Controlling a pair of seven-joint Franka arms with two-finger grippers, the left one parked.
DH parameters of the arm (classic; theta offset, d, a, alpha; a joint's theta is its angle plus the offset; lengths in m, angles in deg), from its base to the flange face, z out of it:
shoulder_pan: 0 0.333 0 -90
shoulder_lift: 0 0 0 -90
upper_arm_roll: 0 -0.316 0.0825 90
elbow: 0 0 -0.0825 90
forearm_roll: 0 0.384 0 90
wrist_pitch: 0 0 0.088 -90
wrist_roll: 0 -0.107 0 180
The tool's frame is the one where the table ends.
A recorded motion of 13 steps. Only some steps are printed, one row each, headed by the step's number.
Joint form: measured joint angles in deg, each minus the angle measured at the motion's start. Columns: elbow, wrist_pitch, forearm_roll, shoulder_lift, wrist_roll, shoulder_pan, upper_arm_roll.
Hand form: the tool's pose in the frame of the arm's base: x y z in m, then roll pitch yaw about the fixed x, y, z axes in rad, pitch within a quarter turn. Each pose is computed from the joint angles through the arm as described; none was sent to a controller.
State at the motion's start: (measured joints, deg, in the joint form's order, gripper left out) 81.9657 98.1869 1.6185 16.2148 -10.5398 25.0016 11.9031
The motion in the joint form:
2: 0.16 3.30 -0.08 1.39 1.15 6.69 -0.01
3: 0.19 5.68 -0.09 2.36 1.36 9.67 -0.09
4: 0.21 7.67 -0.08 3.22 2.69 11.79 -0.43
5: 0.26 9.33 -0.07 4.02 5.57 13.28 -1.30
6: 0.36 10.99 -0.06 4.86 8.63 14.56 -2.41
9: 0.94 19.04 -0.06 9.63 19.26 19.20 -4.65
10: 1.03 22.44 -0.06 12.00 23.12 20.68 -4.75
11: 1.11 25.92 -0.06 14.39 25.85 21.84 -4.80
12: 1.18 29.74 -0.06 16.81 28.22 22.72 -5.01
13: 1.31 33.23 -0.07 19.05 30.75 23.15 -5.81
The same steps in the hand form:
2: 0.6108 0.2417 0.5250 3.1122 -0.0424 0.1880
3: 0.6035 0.2774 0.5175 3.1128 -0.0668 0.2466
4: 0.5966 0.3059 0.5106 3.1130 -0.0853 0.3136
5: 0.5886 0.3319 0.5031 3.1125 -0.0969 0.4050
6: 0.5796 0.3575 0.4946 3.1121 -0.1067 0.4995
9: 0.5531 0.4367 0.4452 3.0892 -0.1451 0.8070
10: 0.5478 0.4579 0.4214 3.0716 -0.1565 0.9053
11: 0.5442 0.4751 0.3972 3.0548 -0.1689 0.9780
12: 0.5409 0.4906 0.3731 3.0376 -0.1863 1.0426
13: 0.5358 0.5048 0.3496 3.0258 -0.2004 1.1093

